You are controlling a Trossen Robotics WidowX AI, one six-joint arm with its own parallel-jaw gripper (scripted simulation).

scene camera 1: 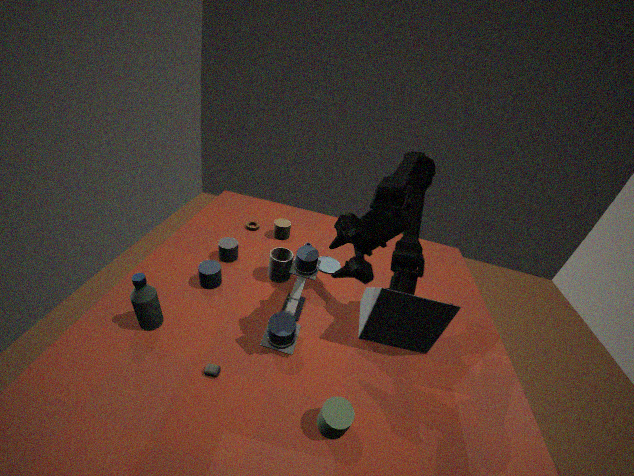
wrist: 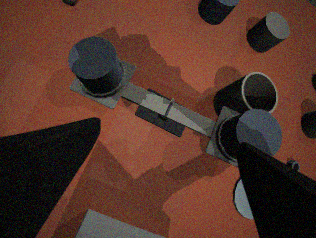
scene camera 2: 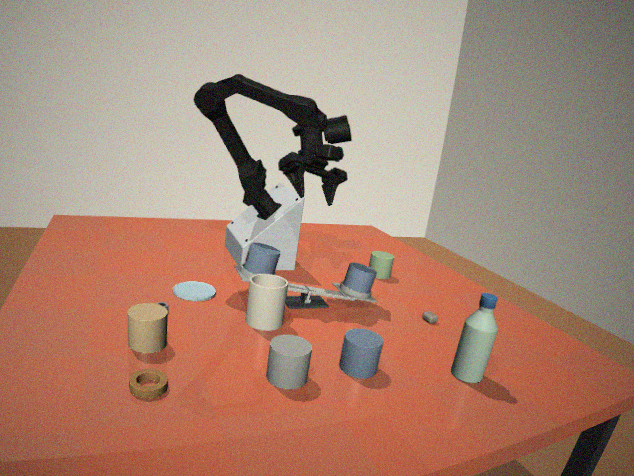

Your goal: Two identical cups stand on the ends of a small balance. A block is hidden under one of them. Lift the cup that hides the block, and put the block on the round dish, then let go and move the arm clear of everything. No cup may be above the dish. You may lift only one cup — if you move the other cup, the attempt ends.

My gripper (scene camera 2: 316,201) is open and holds nothing. I also see a green bottle (scene camera 1: 144,298), a grey cylinder (scene camera 2: 289,356), a tan cylinder (scene camera 2: 147,322) and a balance beam (scene camera 1: 292,301).
The grey cylinder is seen too in the wrist view (wrist: 272,29). The balance beam shows as well in the wrist view (wrist: 168,109) and in scene camera 2 (scene camera 2: 345,293). My gripper shows as well in scene camera 1 (scene camera 1: 331,261) and in the wrist view (wrist: 169,136). The wrist view misses the green bottle: it is out of frame.
